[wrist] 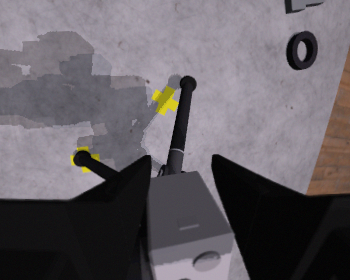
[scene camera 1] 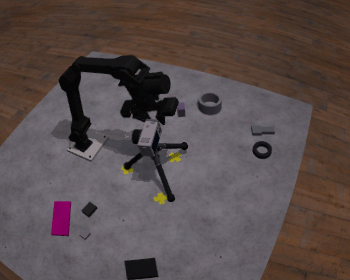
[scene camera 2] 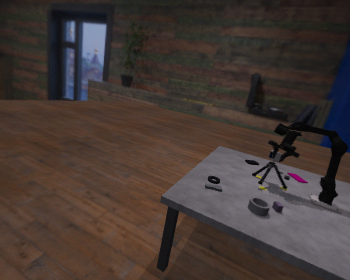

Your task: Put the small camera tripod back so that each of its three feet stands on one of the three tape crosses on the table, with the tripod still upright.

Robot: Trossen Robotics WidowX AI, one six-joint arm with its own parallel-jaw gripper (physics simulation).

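Frame: origin at the arm's base, x left, y back, z up, level; metres.
Where they show: gripper, fingertip midpoint: (wrist: pixel 181 160) (scene camera 1: pixel 158 124) (scene camera 2: pixel 276 160); arm's base, link origin: (scene camera 1: pixel 83 144) (scene camera 2: pixel 324 201).
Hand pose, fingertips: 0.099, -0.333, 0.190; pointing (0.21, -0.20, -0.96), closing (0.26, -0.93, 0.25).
Things, the pixels of their top centre, and the offset from my fingertips, as dx, dy, dz. "spot": a spot on its surface instead.
- far foot, surface spot: (wrist: pixel 188 83) spot: +0.082, -0.038, -0.148
- right cross, top centre: (wrist: pixel 165 100) (scene camera 1: pixel 174 157) +0.050, -0.019, -0.203
- left foot, surface spot: (scene camera 1: pixel 128 165) spot: -0.090, +0.089, -0.175
- left cross, top centre: (wrist: pixel 85 159) -0.090, +0.100, -0.203
- grey ring-shaped bowl, top centre: (scene camera 1: pixel 210 98) (scene camera 2: pixel 260 202) +0.361, +0.004, -0.155
- purple cube, top centre: (scene camera 1: pixel 181 106) (scene camera 2: pixel 278 203) +0.267, +0.089, -0.163
- black ring, top centre: (wrist: pixel 305 50) (scene camera 1: pixel 262 148) +0.246, -0.300, -0.188
- grey block, top centre: (scene camera 1: pixel 263 129) (scene camera 2: pixel 213 186) +0.346, -0.261, -0.188
- magenta slab, top centre: (scene camera 1: pixel 60 217) -0.422, +0.172, -0.195
- small dark block, top centre: (scene camera 1: pixel 88 208) -0.322, +0.101, -0.188
- black slab, top centre: (scene camera 1: pixel 140 268) -0.409, -0.192, -0.188
The small tripod (scene camera 1: pixel 162 175) (scene camera 2: pixel 271 170) (wrist: pixel 180 125) stands upright in attitude, with a grey camera (scene camera 1: pixel 149 139) (wrist: pixel 187 210) on top. My gripper (scene camera 1: pixel 156 119) (wrist: pixel 181 160) is shut on the camera, with one finger along each side. In the wrist view, the far foot (wrist: pixel 188 83) and its shadow are apart, so that foot is slightly above the table. It is off the right cross (scene camera 1: pixel 175 157) (wrist: pixel 165 100). The left foot (scene camera 1: pixel 128 165) appears over the left cross (wrist: pixel 84 170). The near foot (scene camera 1: pixel 171 198) appears right of the near cross (scene camera 1: pixel 159 198).
A grey ring-shaped bowl (scene camera 1: pixel 209 110) (scene camera 2: pixel 258 210) and a purple cube (scene camera 1: pixel 181 109) (scene camera 2: pixel 277 206) lie behind. A black ring (scene camera 1: pixel 254 152) (wrist: pixel 291 50) and a grey block (scene camera 1: pixel 257 130) lie right. A magenta slab (scene camera 1: pixel 61 218), small dark block (scene camera 1: pixel 89 209) and black slab (scene camera 1: pixel 141 268) lie nearer the front.
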